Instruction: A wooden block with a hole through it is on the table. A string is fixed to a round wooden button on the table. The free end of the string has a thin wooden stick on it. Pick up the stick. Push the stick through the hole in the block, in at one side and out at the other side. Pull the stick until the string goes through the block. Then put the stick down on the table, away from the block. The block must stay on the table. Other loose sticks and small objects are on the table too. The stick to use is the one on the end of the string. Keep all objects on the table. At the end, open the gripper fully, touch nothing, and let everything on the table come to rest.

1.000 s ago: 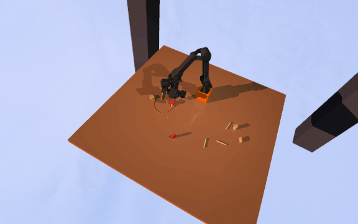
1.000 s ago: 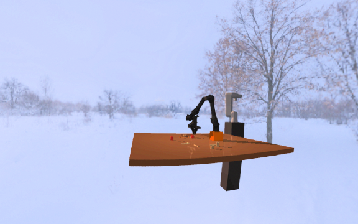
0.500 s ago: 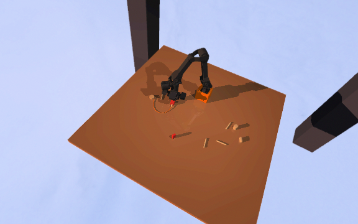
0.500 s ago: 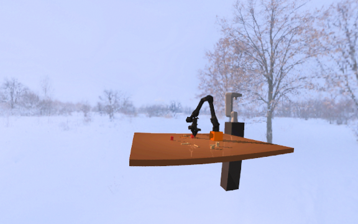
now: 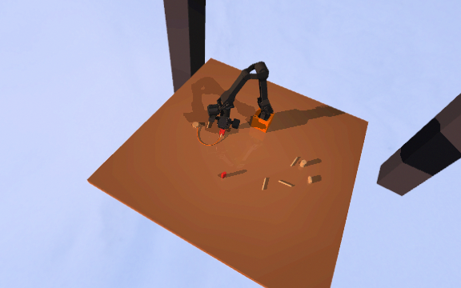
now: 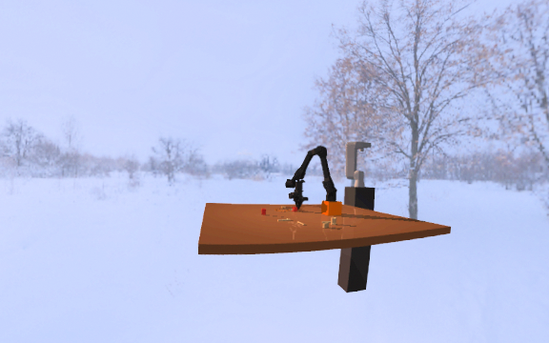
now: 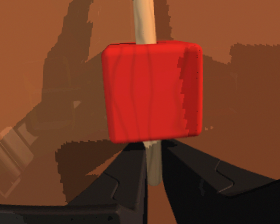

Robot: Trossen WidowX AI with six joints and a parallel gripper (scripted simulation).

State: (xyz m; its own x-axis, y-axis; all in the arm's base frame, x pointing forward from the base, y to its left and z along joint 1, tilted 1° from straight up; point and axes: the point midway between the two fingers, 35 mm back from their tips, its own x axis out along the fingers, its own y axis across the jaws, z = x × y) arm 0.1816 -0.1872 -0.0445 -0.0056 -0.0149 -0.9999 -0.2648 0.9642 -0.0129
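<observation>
Now: the red block 3 cm ahead of my gripper tip and 1 cm to the left of it. From my gripper tip the other things lie so: thin wooden stick 4 cm ahead, 1 cm to the left; red object 28 cm ahead, 18 cm to the left, 1 cm above; round wooden button 7 cm ahead, 17 cm to the right.
</observation>
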